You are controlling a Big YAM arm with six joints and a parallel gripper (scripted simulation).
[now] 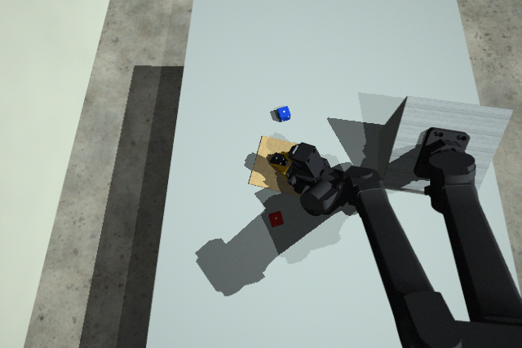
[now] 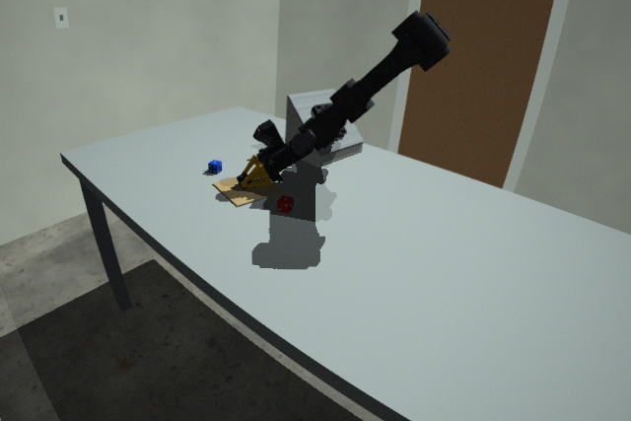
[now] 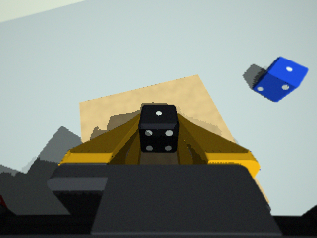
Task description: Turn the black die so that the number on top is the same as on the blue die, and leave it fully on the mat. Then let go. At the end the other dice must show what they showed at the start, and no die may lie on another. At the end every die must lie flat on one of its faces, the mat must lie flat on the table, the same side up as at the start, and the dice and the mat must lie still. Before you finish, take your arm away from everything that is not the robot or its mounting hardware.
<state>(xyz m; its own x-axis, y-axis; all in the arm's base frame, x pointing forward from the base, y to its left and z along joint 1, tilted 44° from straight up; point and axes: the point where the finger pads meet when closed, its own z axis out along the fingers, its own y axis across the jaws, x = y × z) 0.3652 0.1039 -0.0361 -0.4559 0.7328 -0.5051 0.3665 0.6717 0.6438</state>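
Now: the black die right at my hand. Also, from my hand: red die (150 mm to the left, 20 mm behind, 10 mm below); then blue die (140 mm to the right, 10 mm below); then tan mat (20 mm below, 10 mm behind).
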